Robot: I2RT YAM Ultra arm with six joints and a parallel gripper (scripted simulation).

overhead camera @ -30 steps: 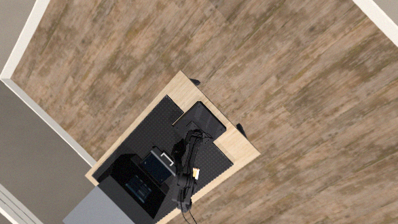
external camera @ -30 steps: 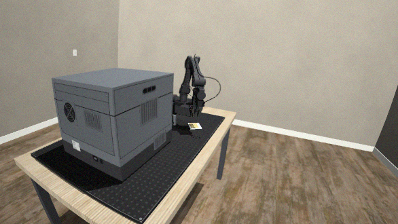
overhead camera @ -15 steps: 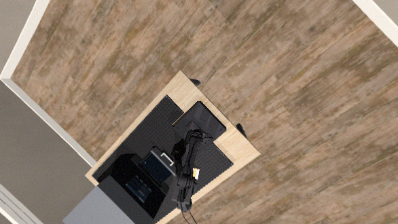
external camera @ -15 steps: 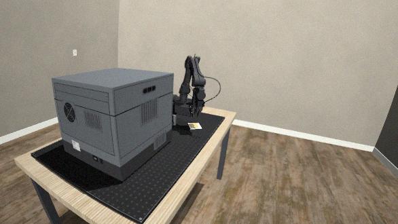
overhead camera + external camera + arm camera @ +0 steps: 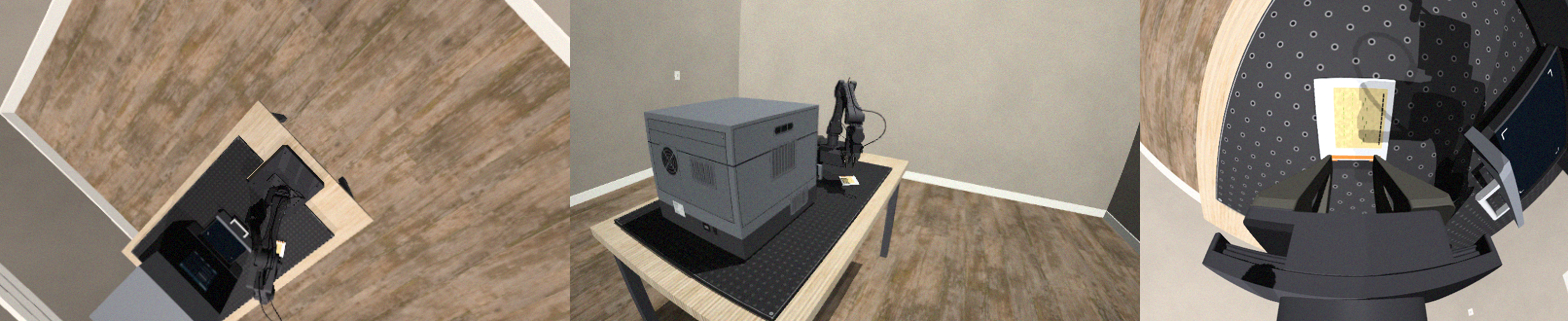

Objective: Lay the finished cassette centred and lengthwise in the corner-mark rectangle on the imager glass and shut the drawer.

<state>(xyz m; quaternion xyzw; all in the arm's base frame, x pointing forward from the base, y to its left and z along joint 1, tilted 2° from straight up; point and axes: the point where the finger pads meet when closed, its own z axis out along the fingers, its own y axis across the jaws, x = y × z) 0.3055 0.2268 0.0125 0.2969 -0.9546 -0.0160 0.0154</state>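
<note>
My gripper is now 1 cm short of the finished cassette and 7 cm above it. The rest, counted from my hand: imager drawer: 20 cm ahead, 25 cm to the right, 4 cm below.
</note>
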